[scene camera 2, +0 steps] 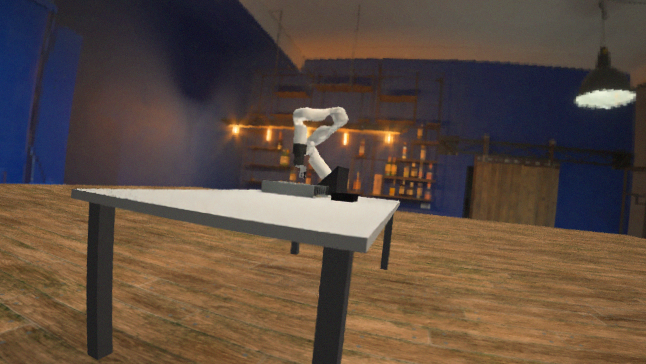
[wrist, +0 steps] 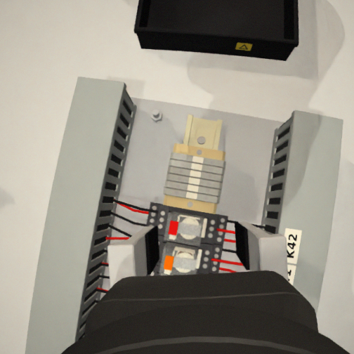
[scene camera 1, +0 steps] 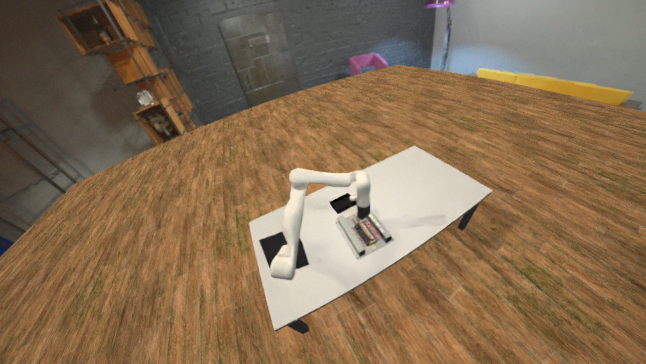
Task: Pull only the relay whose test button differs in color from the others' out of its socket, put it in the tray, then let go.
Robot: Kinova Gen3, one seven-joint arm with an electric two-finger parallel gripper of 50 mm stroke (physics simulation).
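Seen in the pictures: gripper, fingertip midpoint: [scene camera 2: 302, 178] [scene camera 1: 361, 218]; arm's base, link origin: [scene camera 2: 329, 178] [scene camera 1: 287, 252].
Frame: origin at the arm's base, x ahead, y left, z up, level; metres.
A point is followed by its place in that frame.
Note:
In the wrist view a relay with a red test button [wrist: 189, 228] sits in its socket on the rail. A relay with an orange test button [wrist: 183, 261] sits in the socket below it. Any further relays are hidden behind the gripper body. My gripper [wrist: 196, 240] [scene camera 2: 302, 176] @[y -0.049, x 0.496, z -0.015 m] is open and empty. Its fingers stand apart above the relay row, one on each side of the two visible relays. The black tray [wrist: 215, 39] [scene camera 1: 342, 203] @[y 0.205, x 0.513, z -0.107 m] [scene camera 2: 344, 197] @[y 0.202, x 0.593, z -0.091 m] lies beyond the panel; the part of it that shows in the wrist view holds no relay.
Grey slotted wire ducts [wrist: 82, 165] [wrist: 316, 175] run along both sides of the panel [wrist: 150, 165]. Grey terminal blocks [wrist: 195, 177] stand on the rail above the relays. Red and black wires reach from the sockets to the ducts. A K42 label [wrist: 292, 246] is on the right duct.

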